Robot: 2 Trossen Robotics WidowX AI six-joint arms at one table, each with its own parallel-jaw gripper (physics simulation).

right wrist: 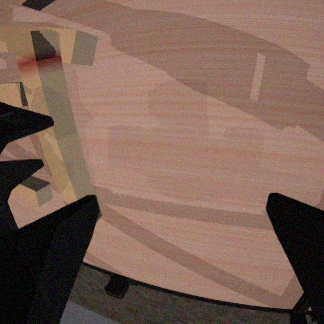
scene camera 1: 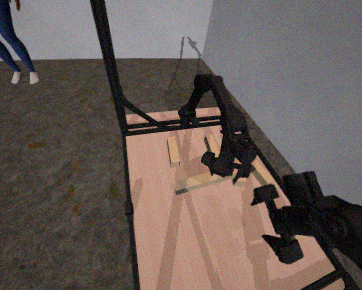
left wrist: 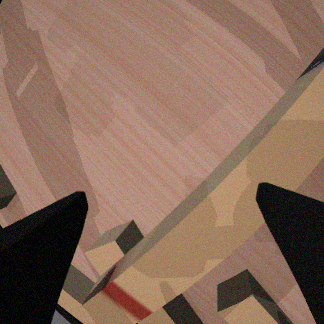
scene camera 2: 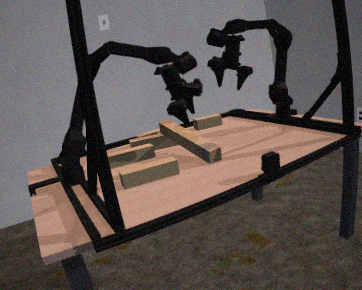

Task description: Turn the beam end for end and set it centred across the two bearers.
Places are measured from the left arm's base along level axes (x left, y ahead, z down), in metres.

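Pixels of known places: left gripper, fingertip midpoint: [right wrist: 46, 143] [scene camera 1: 222, 179] [left wrist: 172, 196] [scene camera 2: 191, 119]; right gripper, fingertip midpoint: [right wrist: 184, 203] [scene camera 1: 257, 219] [scene camera 2: 229, 88]; left arm's base, origin of the base link: [scene camera 1: 184, 122] [scene camera 2: 74, 182]; right arm's base, origin of the base link: [scene camera 2: 283, 117].
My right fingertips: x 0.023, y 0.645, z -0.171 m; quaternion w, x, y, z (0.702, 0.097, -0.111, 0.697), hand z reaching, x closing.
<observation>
For each thing: its top centre in the pictures, then the offset to it from my right fingertips. "spot": a spot on its surface instead.
- red band, surface spot: [left wrist: 127, 301] [right wrist: 26, 65] spot: dx +0.099, dy -0.231, dz +0.097 m
- block, middle of its top: [scene camera 2: 207, 117] dx +0.245, dy +0.037, dz +0.143 m
The wooden beam [scene camera 1: 200, 180] [scene camera 2: 187, 140] [left wrist: 190, 250] [right wrist: 65, 120] lies slanted on the table, with a red band [left wrist: 127, 301] [right wrist: 40, 62] near one end. A dark blue patch shows at its other end in the left wrist view. Short wooden blocks [scene camera 1: 173, 151] [scene camera 2: 150, 172] lie near it; which are the two bearers I cannot tell. My left gripper [scene camera 1: 224, 175] [scene camera 2: 190, 116] [left wrist: 172, 196] [right wrist: 46, 143] is open and empty above the beam, towards the red-banded end. My right gripper [scene camera 1: 259, 221] [scene camera 2: 230, 87] [right wrist: 184, 203] is open and empty, high above the table beside the beam.
Another block [scene camera 2: 207, 121] lies beyond the beam. More blocks [scene camera 1: 211, 144] [scene camera 2: 131, 152] [right wrist: 85, 47] lie around the red-banded end. A black frame with uprights [scene camera 1: 111, 65] [scene camera 2: 342, 65] edges the table. The two grippers hang fairly near each other. A person stands at the upper left.
</observation>
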